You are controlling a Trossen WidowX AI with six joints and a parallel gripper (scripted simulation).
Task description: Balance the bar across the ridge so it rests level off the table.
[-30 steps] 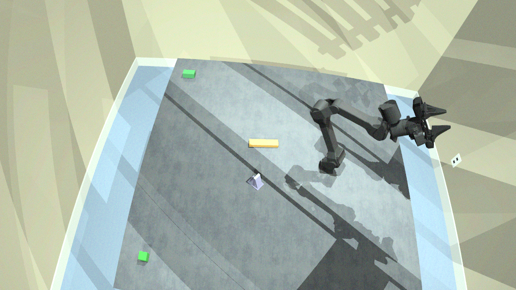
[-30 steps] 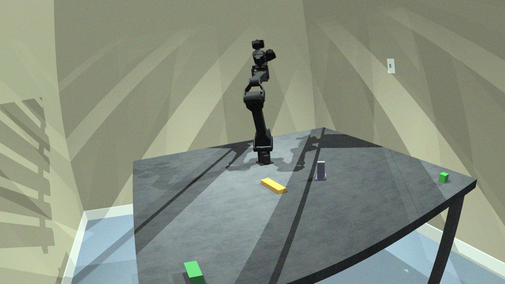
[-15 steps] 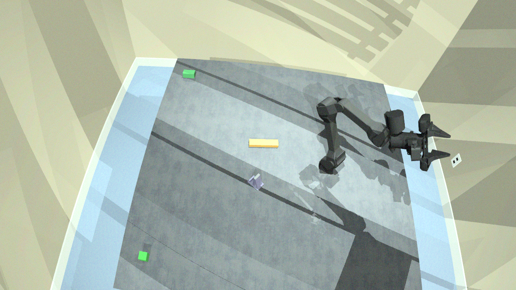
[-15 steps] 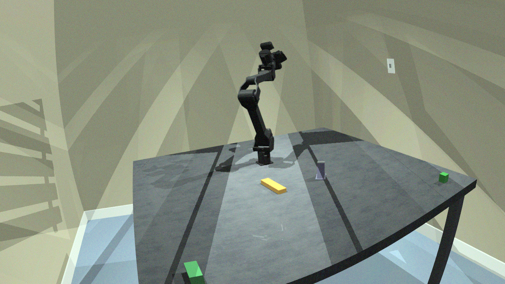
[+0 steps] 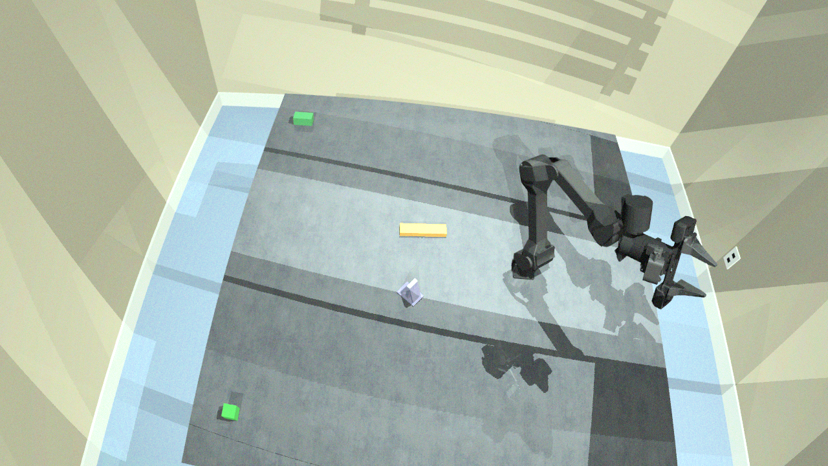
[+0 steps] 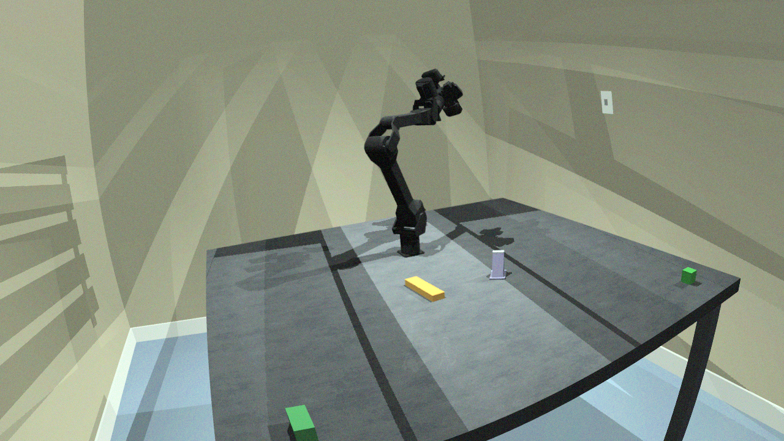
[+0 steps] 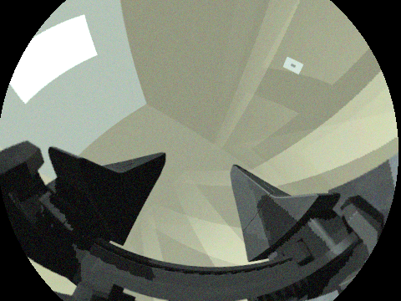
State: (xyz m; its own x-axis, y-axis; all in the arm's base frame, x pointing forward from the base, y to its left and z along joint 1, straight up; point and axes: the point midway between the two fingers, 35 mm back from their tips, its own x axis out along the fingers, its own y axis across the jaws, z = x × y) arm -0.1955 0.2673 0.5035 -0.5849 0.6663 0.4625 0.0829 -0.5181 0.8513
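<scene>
Now: the bar 52 cm ahead of my gripper tip, 38 cm to the right of it and 51 cm below it.
</scene>
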